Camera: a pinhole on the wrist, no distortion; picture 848 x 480 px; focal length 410.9 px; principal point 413.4 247.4 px. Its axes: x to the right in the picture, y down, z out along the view. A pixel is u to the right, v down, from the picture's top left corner.
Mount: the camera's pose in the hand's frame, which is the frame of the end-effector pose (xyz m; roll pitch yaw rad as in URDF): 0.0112 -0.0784 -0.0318 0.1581 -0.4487 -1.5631
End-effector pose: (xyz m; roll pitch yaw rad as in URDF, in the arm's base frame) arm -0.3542 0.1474 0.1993 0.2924 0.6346 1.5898
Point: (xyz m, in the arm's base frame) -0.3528 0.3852 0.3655
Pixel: 403 422
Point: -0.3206 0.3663 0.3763
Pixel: 444 394
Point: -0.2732 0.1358 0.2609
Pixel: 533 70
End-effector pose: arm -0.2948 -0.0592 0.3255 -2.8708 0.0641 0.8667
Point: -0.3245 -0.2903 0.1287
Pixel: 224 62
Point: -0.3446 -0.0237 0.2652
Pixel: 464 267
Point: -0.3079 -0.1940 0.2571
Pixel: 118 23
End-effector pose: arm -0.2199 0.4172 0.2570 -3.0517 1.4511 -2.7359
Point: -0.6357 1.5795 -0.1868
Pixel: outside the picture
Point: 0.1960 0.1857 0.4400
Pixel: outside the picture
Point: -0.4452 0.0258 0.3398
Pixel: behind the camera
